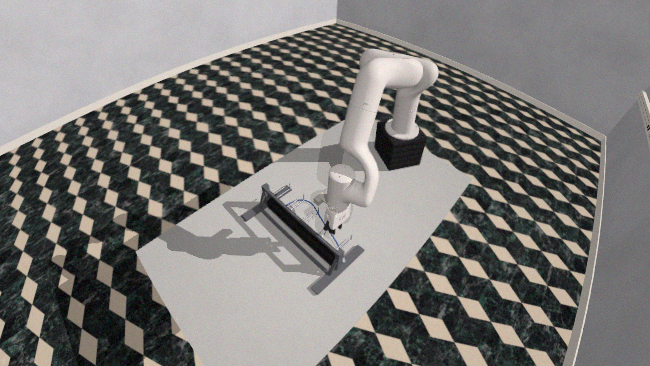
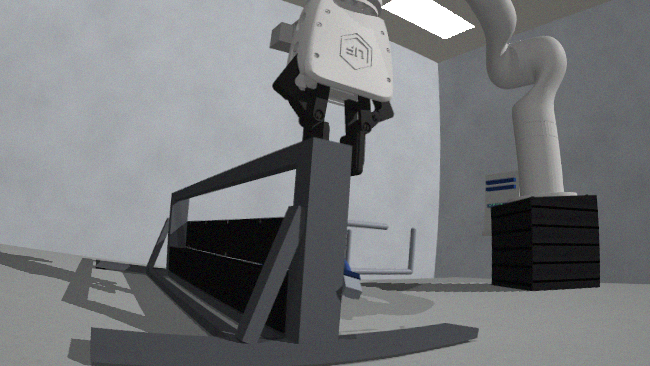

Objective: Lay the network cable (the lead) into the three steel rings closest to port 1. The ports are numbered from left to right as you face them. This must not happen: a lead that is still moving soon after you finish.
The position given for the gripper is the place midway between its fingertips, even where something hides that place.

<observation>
In view: the gripper [image 2: 332,172] and a dark grey rack [image 2: 306,313].
The dark grey rack shows as well in image 1 [image 1: 328,253].
</observation>
